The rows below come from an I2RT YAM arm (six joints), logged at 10 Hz.
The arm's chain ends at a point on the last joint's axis. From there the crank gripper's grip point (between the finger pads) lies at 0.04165 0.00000 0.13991 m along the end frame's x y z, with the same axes.
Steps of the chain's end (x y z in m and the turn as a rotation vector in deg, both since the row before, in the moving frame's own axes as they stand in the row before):
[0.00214 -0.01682 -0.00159 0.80 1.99 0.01]
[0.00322 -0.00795 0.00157 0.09 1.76 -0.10]
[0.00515 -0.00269 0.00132 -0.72 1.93 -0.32]
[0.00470 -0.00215 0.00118 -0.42 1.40 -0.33]
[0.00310 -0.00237 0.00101 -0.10 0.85 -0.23]
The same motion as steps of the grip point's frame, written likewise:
[0.00697 -0.01876 -0.00313 0.80 1.99 0.01]
[0.00750 -0.00825 0.00022 0.09 1.76 -0.10]
[0.00984 -0.00119 -0.00017 -0.72 1.93 -0.32]
[0.00811 -0.00138 0.00012 -0.42 1.40 -0.33]
[0.00517 -0.00230 0.00038 -0.10 0.85 -0.23]

